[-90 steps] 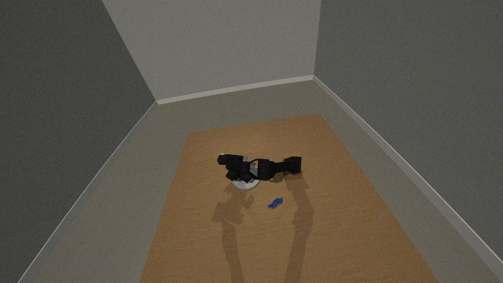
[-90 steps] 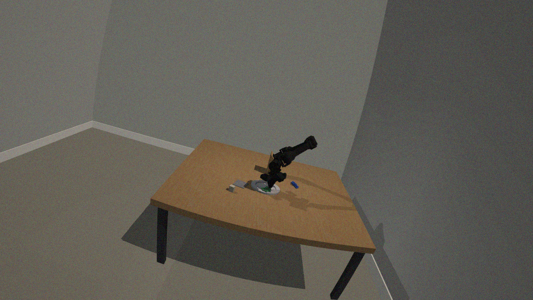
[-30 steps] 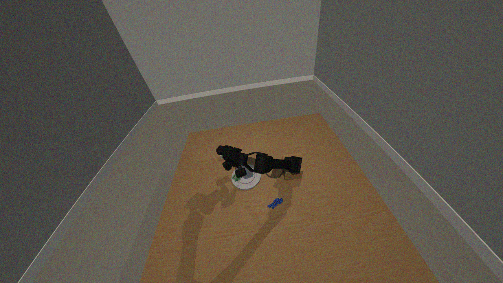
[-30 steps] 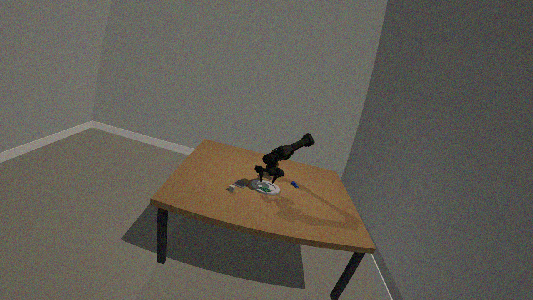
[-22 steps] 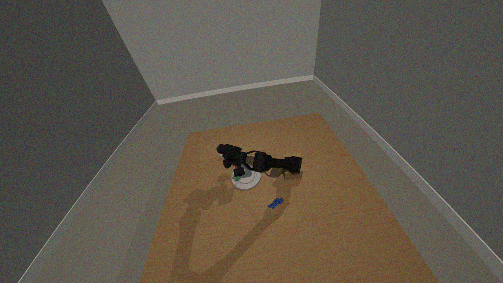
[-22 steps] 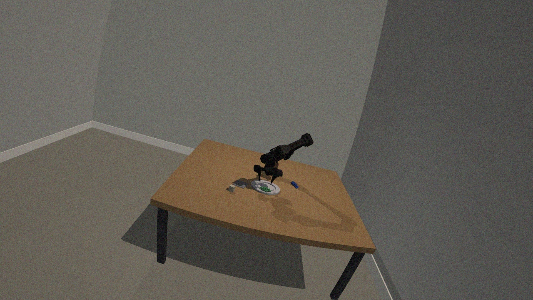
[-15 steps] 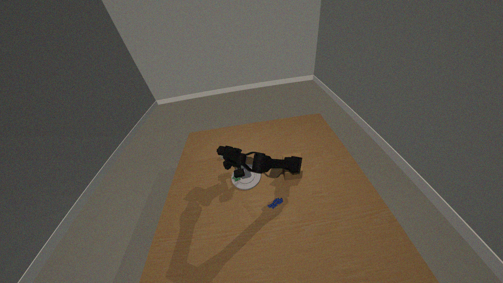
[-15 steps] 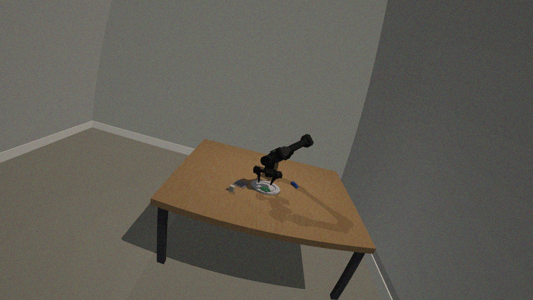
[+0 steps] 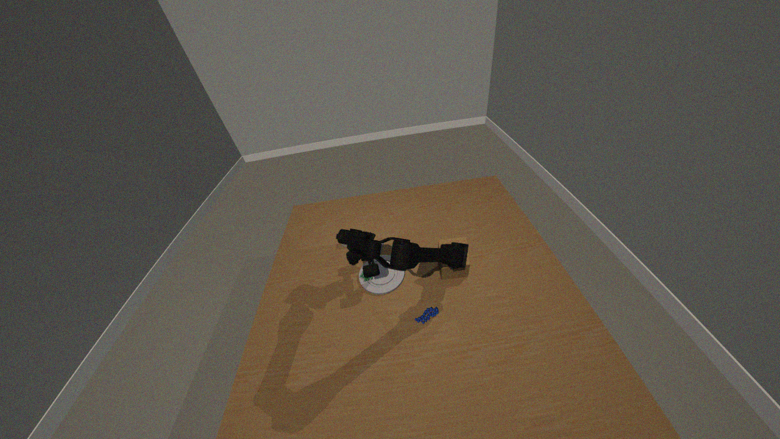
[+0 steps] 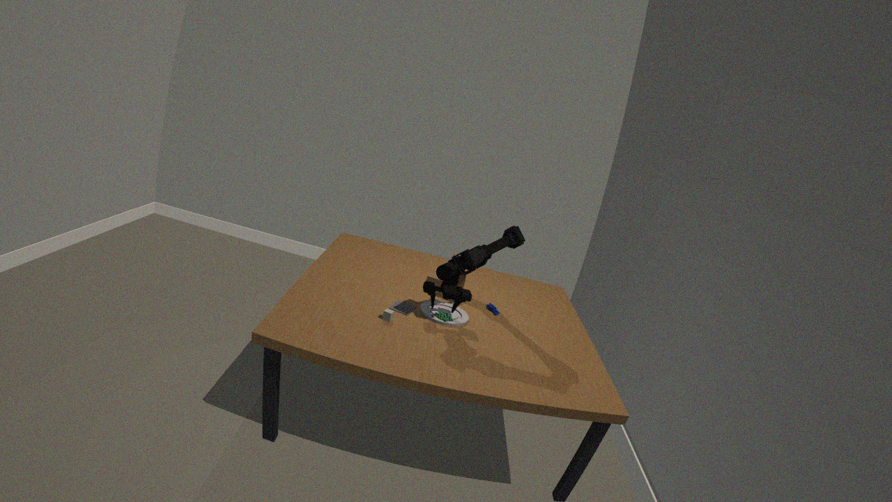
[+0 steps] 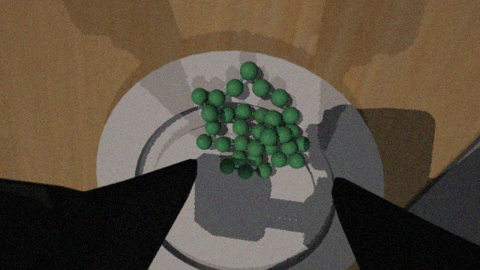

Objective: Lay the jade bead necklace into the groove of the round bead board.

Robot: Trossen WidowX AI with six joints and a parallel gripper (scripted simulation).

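My gripper tip is 40 mm past the round bead board, 10 mm to the right of it and 20 mm above it. Also, from my gripper tip: pale block: 140 mm ahead, 190 mm to the right, 10 mm below; flat grey plate: 10 mm ahead, 150 mm to the right, 30 mm below.
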